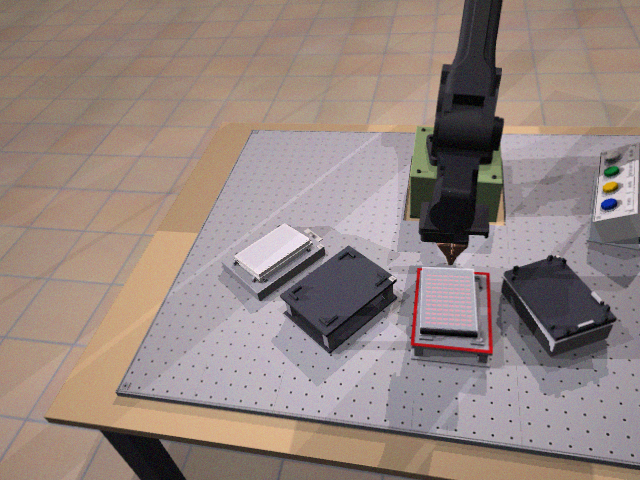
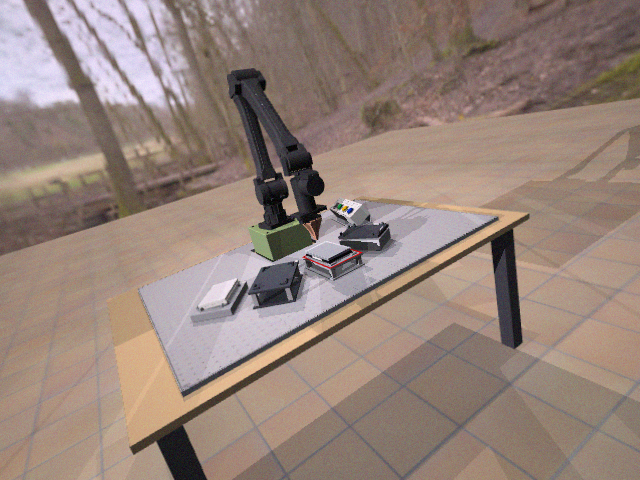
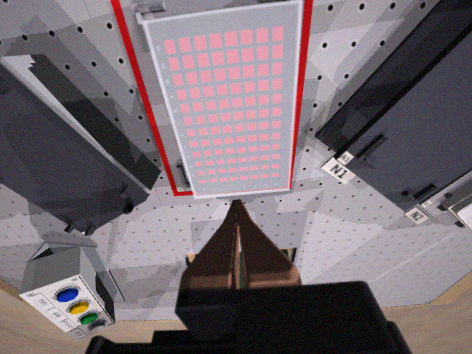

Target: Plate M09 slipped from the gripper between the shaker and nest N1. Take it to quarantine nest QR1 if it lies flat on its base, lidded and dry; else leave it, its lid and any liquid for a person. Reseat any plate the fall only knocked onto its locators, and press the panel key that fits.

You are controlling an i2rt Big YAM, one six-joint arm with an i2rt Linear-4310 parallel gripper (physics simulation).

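Frame: origin at the arm's base, x ahead, y left, z up, level; centimetres.
Where they show: gripper, fingertip midpoint: (image 1: 450, 262) (image 2: 316, 239) (image 3: 237, 205); arm's base, link origin: (image 2: 276, 224).
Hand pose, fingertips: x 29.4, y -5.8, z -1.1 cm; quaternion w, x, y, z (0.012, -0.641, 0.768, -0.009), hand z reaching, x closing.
Each offset is from my fingertips to the centre of the thing. "*": to the spot under its first point.
A plate with pink wells @(dx +5.4, dy -1.1, dz -2.5 cm) (image 1: 448, 301) (image 2: 329, 251) (image 3: 230, 110) sits base down on the red-edged nest @(dx +5.9, dy -0.4, dz -6.0 cm) (image 1: 490, 310) (image 2: 347, 259) (image 3: 146, 100). It is off-centre, toward the green arm base and the N1 side; I cannot tell whether it rests on a locator. No name is readable on plate or nest. My gripper (image 1: 451, 262) (image 2: 315, 238) (image 3: 237, 205) is shut and empty, pointing down at the plate's base-side short edge; touching or not is unclear. Nest N1 @(dx +1.3, dy -18.9, dz -5.4 cm) (image 1: 338, 291) (image 2: 276, 276) (image 3: 410, 125) bears no plate. The panel @(dx -20.0, dy +34.9, dz -4.1 cm) (image 1: 615, 186) (image 2: 351, 209) (image 3: 67, 310) has blue, yellow, green and grey keys.
A white plate @(dx -10.2, dy -31.5, dz -4.8 cm) (image 1: 272, 250) (image 2: 219, 293) lies on a low grey nest @(dx -10.6, dy -31.8, dz -6.6 cm) (image 1: 289, 279) beyond N1. A dark unit with raised corner posts @(* dx +6.1, dy +16.2, dz -2.8 cm) (image 1: 560, 297) (image 2: 364, 232) (image 3: 55, 155) stands across the red-edged nest from N1. The green base (image 1: 454, 193) (image 2: 279, 240) is behind the gripper.
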